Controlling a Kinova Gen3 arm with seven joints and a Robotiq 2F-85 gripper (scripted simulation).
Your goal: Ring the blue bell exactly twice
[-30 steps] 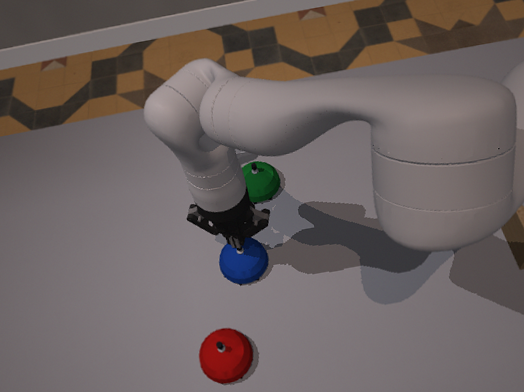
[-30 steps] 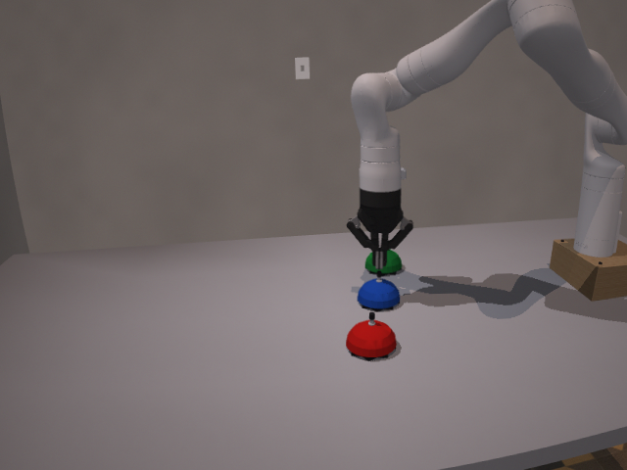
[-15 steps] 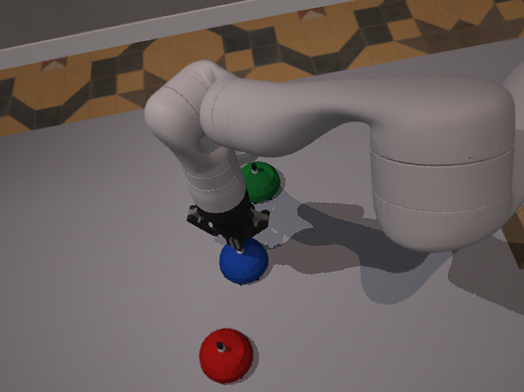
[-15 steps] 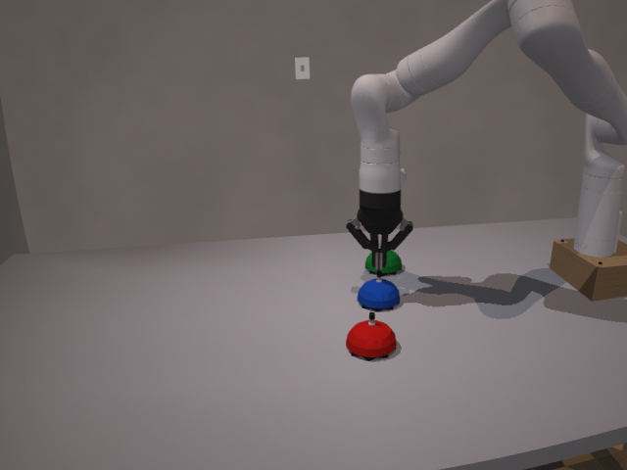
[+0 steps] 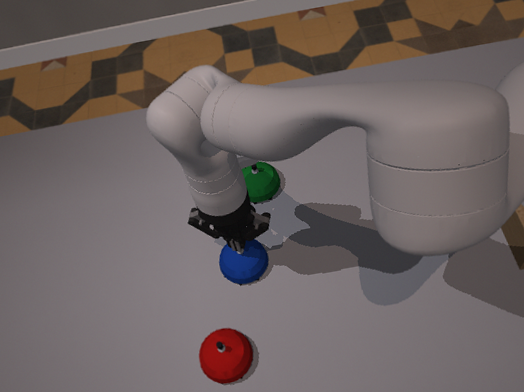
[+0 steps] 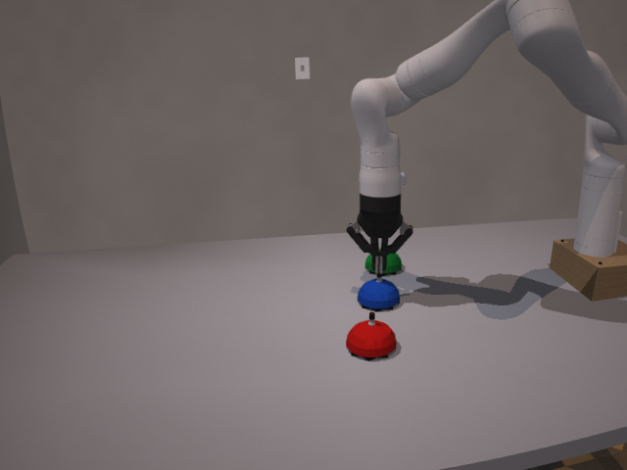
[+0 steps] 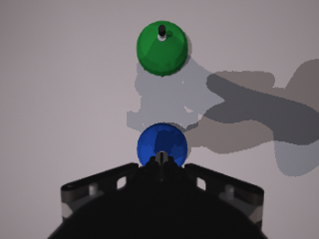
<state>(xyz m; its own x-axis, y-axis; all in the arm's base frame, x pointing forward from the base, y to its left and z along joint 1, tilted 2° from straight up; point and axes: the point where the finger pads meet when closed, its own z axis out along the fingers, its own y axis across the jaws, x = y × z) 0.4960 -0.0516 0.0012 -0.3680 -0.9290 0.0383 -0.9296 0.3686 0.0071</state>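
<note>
My gripper is now 4 cm above the blue bell. Round my hand: green bell: 15 cm to the right, 6 cm behind, 4 cm below; then red bell: 15 cm to the left, 6 cm ahead, 4 cm below.
</note>
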